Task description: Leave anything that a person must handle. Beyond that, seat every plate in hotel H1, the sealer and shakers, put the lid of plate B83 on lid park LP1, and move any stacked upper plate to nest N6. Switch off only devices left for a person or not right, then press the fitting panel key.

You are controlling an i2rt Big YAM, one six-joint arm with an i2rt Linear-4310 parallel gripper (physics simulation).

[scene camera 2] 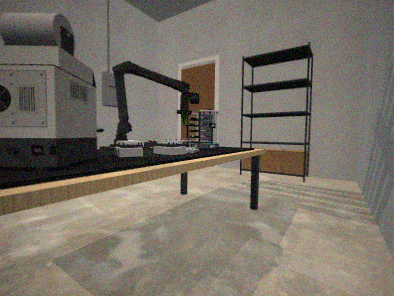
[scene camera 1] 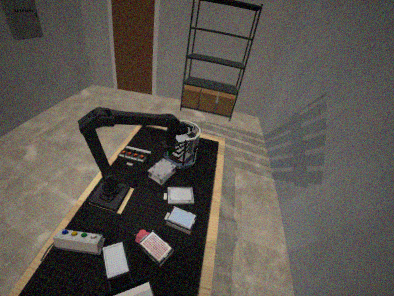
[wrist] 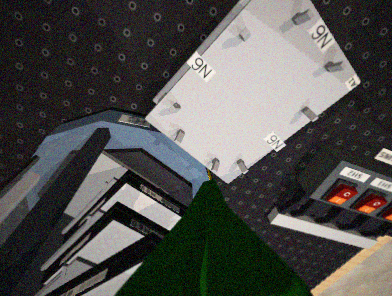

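Pixels of known places: gripper, fingertip midpoint: (scene camera 2: 183, 125) (scene camera 1: 169, 155) (wrist: 211, 188); arm's base, link origin: (scene camera 1: 110, 193).
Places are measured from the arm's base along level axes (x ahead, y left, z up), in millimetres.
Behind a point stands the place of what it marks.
My gripper (wrist: 211, 188) @[x 231, y 341, z 147 mm] (scene camera 2: 184, 120) @[x 231, y 341, z 147 mm] has green fingers and is shut with nothing between them. It hangs above the table, next to the open side of plate hotel H1 (scene camera 1: 196, 128) @[x 310, y 606, z 234 mm] (scene camera 2: 207, 127) @[x 346, y 457, z 135 mm] (wrist: 78, 140) @[x 323, y 432, z 37 mm], a round tower on a blue base whose slots hold plates. The empty grey nest N6 (scene camera 1: 161, 170) @[x 204, y 286, z 41 mm] (wrist: 247, 95) @[x 205, y 303, z 41 mm] lies just beyond the fingertips in the wrist view. On the mat lie a white lidded plate (scene camera 1: 180, 195) @[x 391, y 184, z 6 mm], a blue-topped stacked plate (scene camera 1: 181, 218) @[x 464, y 22, z 46 mm], a red plate (scene camera 1: 155, 245) @[x 409, y -165, z 51 mm] with a pink tag, and a white plate (scene camera 1: 115, 259) @[x 299, y -309, z 108 mm].
A switch panel (scene camera 1: 135, 154) @[x -45, y 341, z 31 mm] (wrist: 355, 194) @[x 0, y 334, z 34 mm] with red rockers stands left of the hotel. A key box (scene camera 1: 78, 240) @[x 80, y -318, z 64 mm] with coloured buttons sits at the near left. A large grey machine (scene camera 2: 38, 95) @[x 622, y -524, z 178 mm] stands at the near end. A black shelf rack (scene camera 1: 211, 83) (scene camera 2: 277, 55) stands by the wall.
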